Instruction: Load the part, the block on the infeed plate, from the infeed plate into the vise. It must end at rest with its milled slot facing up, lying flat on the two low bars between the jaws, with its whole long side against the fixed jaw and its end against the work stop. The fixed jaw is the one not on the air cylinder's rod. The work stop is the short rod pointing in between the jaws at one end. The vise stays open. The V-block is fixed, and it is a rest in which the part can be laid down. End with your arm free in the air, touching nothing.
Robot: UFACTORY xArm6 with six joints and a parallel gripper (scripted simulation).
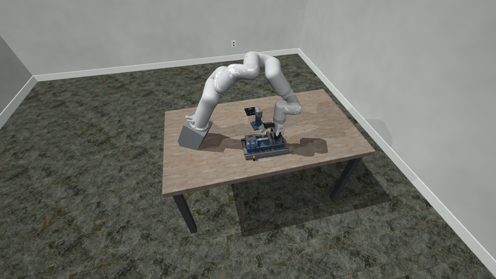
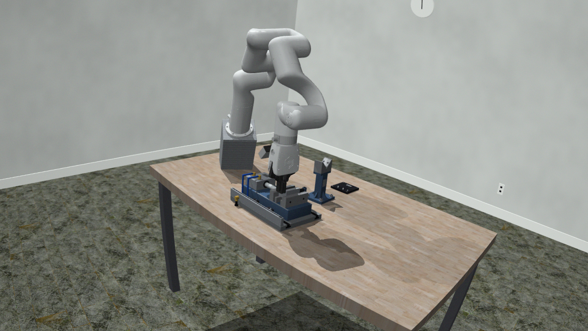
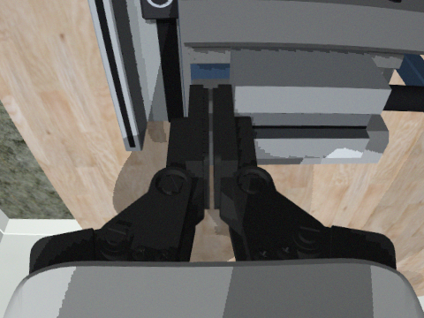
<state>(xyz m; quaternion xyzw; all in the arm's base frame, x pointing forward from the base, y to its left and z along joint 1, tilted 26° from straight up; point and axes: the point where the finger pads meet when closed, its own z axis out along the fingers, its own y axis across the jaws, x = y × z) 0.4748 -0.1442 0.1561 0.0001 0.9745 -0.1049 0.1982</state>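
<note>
My gripper is now 40 mm to the right of the grey block and 20 mm above it. Round my hand: dark work stop rod: 90 mm to the left, 30 mm below; then fixed jaw: 40 mm to the left, 40 mm below, 30 mm ahead; then moving jaw: 40 mm to the left, 40 mm below, 30 mm behind.
</note>
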